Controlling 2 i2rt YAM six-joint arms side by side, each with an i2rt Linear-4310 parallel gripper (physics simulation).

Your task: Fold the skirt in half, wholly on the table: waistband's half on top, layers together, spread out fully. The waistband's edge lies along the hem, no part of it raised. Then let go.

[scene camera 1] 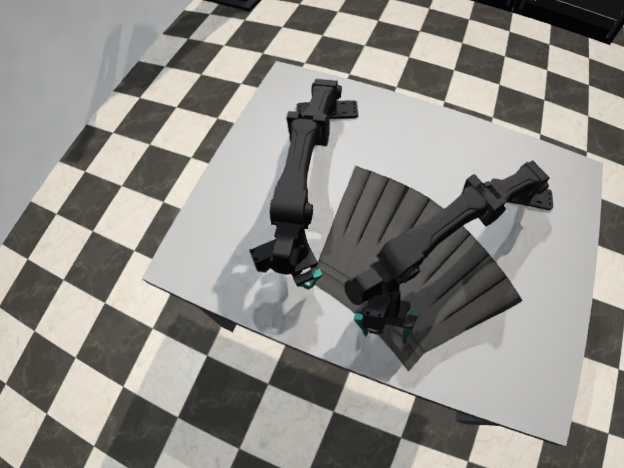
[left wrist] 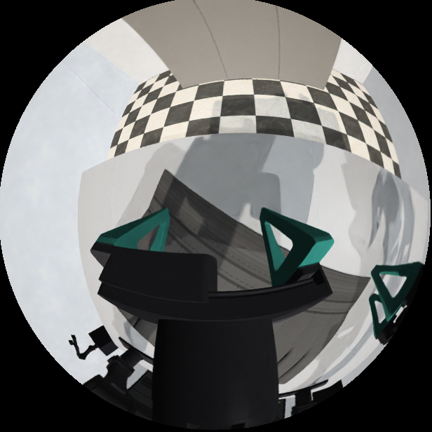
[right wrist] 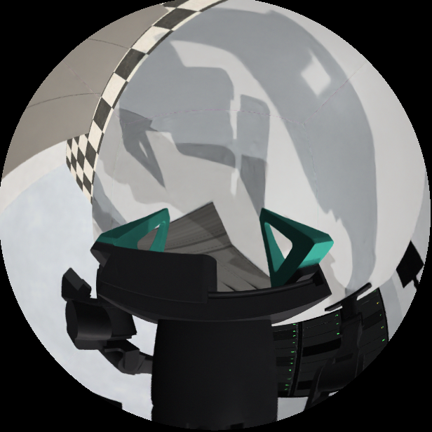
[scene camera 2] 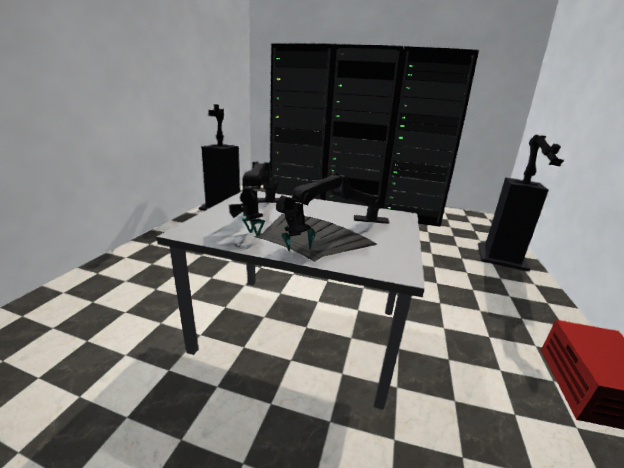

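The dark grey pleated skirt (scene camera 1: 383, 211) (scene camera 2: 347, 241) (left wrist: 320, 330) lies flat and unfolded, fanned out on the table. Its narrow waistband (scene camera 1: 335, 280) (right wrist: 206, 216) faces the near table edge, and its wide curved hem lies toward the arm bases. The left arm hides part of the skirt in scene camera 1. My left gripper (scene camera 1: 385, 336) (scene camera 2: 299, 248) (left wrist: 214, 212) is open above the waistband, toward its right end. My right gripper (right wrist: 214, 212) (scene camera 1: 311, 280) (scene camera 2: 255, 233) (left wrist: 372, 284) is open at the waistband's left corner. No cloth shows held in either gripper.
The white table (scene camera 1: 529, 377) (scene camera 2: 388, 266) carries both arm bases beyond the skirt. Its near edge runs close to the waistband. Server racks (scene camera 2: 330, 100) stand behind, black pedestals (scene camera 2: 220, 176) (scene camera 2: 516, 221) with small arms stand at both sides, and a red box (scene camera 2: 594, 357) is at right.
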